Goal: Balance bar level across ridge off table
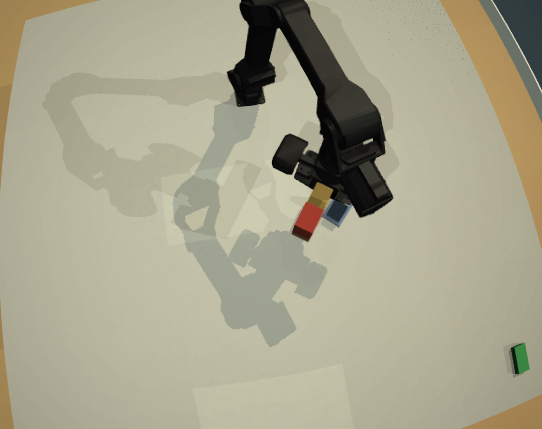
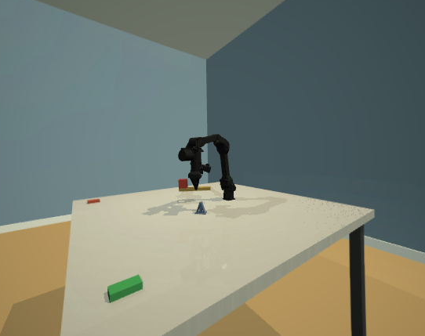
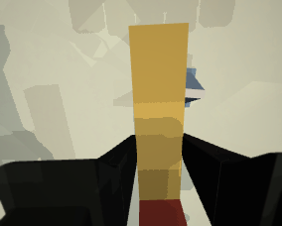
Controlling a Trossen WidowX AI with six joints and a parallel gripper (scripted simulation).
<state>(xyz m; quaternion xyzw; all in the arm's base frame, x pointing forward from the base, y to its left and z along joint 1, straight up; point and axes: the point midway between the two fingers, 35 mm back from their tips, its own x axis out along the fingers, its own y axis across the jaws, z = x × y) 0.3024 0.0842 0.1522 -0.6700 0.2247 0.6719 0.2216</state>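
The small blue ridge is 9 cm below my gripper tip and 5 cm to the left of it. Also, from my gripper tip: small flat red piece (58 cm to the right, 44 cm ahead, 11 cm below); then green block (44 cm ahead, 42 cm to the left, 11 cm below).
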